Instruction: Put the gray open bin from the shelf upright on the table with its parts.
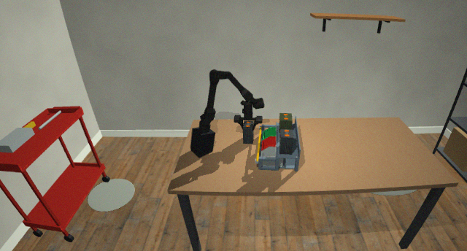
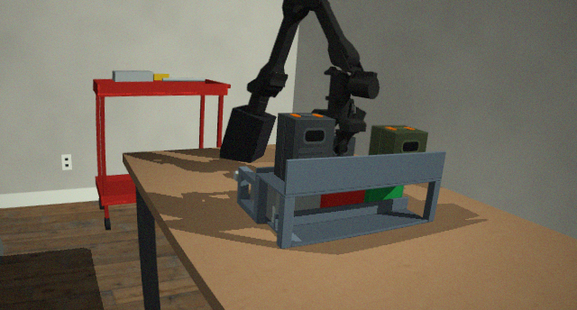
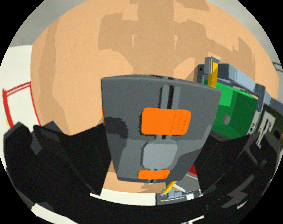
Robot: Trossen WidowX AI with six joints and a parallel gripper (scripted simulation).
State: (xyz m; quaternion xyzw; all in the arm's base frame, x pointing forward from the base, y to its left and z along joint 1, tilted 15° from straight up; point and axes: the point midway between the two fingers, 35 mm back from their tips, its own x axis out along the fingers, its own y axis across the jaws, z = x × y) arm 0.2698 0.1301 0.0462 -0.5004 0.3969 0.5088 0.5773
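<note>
The yellow stick lies 11 cm to the right of my hand, 9 cm ahead of it and 6 cm below it. Round my hand: gray bin (21 cm to the right, 18 cm ahead, 8 cm below); then green bin (17 cm ahead, 8 cm below, 1 cm to the left); then red bin (17 cm ahead, 10 cm to the right, 8 cm below).
</note>
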